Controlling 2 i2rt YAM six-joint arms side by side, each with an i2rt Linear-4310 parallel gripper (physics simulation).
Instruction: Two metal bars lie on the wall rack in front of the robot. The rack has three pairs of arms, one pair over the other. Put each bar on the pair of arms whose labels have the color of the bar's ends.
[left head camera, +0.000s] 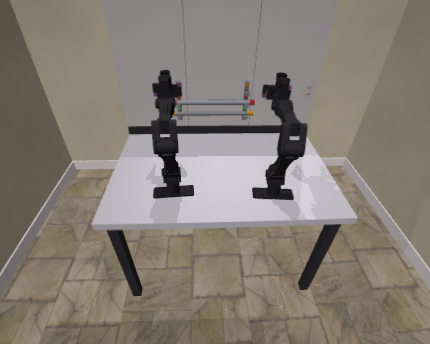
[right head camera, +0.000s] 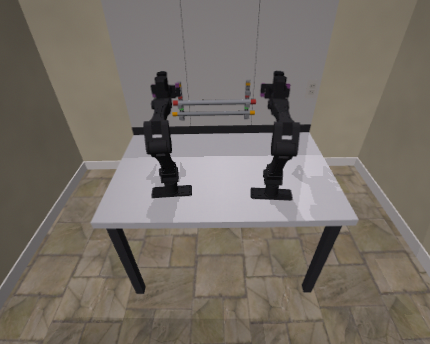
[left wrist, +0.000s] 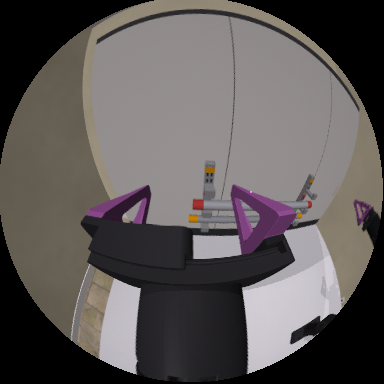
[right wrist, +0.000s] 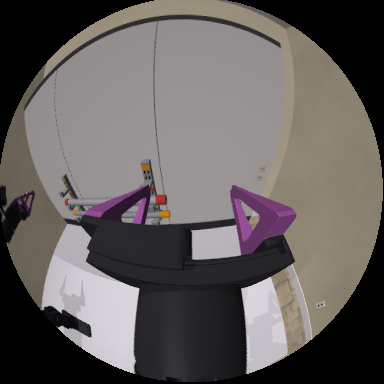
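Pixels of known places: left gripper, fingertip midpoint: (left wrist: 190, 188) (right wrist: 30, 193); right gripper, fingertip midpoint: (right wrist: 189, 189); left arm's base, link origin: (left head camera: 173, 192) (right head camera: 172, 192); right arm's base, link origin: (left head camera: 272, 194) (right head camera: 270, 194).
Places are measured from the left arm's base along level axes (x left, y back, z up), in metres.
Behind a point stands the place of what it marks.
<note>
A grey bar with red ends (left head camera: 215, 102) {x -0.266, y -0.500, z 0.247 m} (right head camera: 215, 102) {x -0.261, y -0.500, z 0.247 m} (left wrist: 220, 204) {x -0.084, y -0.517, z 0.253 m} (right wrist: 82, 202) {x -0.158, y -0.508, z 0.249 m} lies level on the middle arms of the wall rack (left head camera: 247, 92) {x -0.450, y -0.470, z 0.316 m} (right head camera: 247, 92) {x -0.447, y -0.471, z 0.312 m} (left wrist: 210, 164) (right wrist: 145, 162) {x -0.461, y -0.521, z 0.358 m}, by the red labels. A grey bar with orange ends (left head camera: 212, 113) {x -0.250, y -0.514, z 0.169 m} (right head camera: 212, 114) {x -0.241, y -0.512, z 0.164 m} (left wrist: 220, 219) {x -0.100, y -0.527, z 0.173 m} (right wrist: 165, 214) {x -0.494, y -0.495, z 0.172 m} lies on the lowest arms, by the green labels. The top arms, with orange labels, hold no bar. My left gripper (left head camera: 167, 89) {x 0.001, y -0.391, z 0.402 m} (right head camera: 165, 90) {x 0.001, y -0.391, z 0.402 m} (left wrist: 190, 188) {x 0.001, y -0.391, z 0.402 m} is open and empty near the bars' left ends. My right gripper (left head camera: 277, 90) {x -0.552, y -0.321, z 0.402 m} (right head camera: 275, 90) {x -0.552, y -0.321, z 0.402 m} (right wrist: 189, 189) {x -0.552, y -0.321, z 0.402 m} is open and empty near their right ends.
The white table (left head camera: 220, 210) {x -0.214, y 0.145, z 0.000 m} (right head camera: 220, 210) {x -0.231, y 0.147, z 0.000 m} carries both arm bases. A dark rail (left head camera: 220, 129) {x -0.310, y -0.552, z 0.031 m} (right head camera: 220, 129) {x -0.294, y -0.554, z 0.031 m} runs behind the table's back edge, below the rack. The grey wall panel (left head camera: 220, 50) {x -0.295, y -0.553, z 0.529 m} (right head camera: 220, 50) {x -0.298, y -0.553, z 0.528 m} stands behind the rack.
</note>
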